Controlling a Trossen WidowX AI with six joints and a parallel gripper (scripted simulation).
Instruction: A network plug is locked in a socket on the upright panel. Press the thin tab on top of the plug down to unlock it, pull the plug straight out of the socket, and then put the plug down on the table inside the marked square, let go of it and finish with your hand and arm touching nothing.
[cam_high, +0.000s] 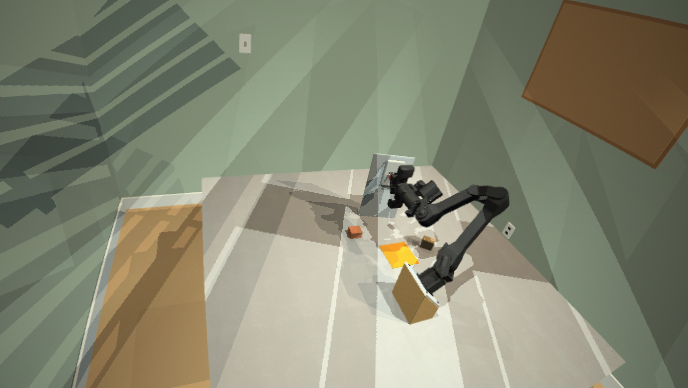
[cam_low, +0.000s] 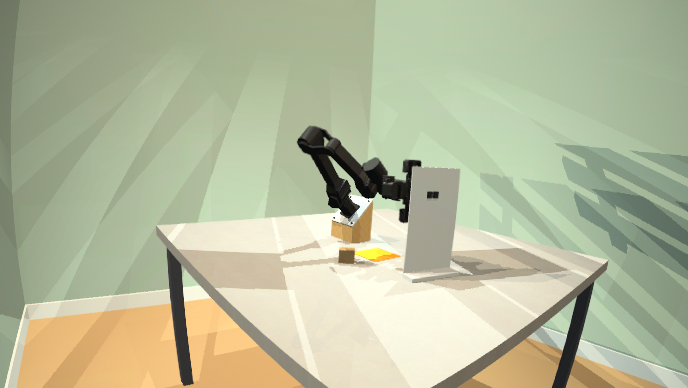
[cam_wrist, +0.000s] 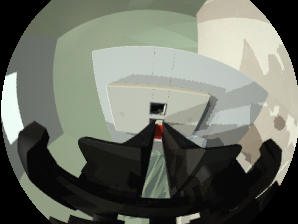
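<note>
The orange marked square is 230 mm below my gripper tip, 220 mm behind it and 20 mm to the right of it. Also, from my gripper tip: grey upright panel (90 mm below, 20 mm ahead, 10 mm to the right); red network plug (right at my gripper tip).
</note>
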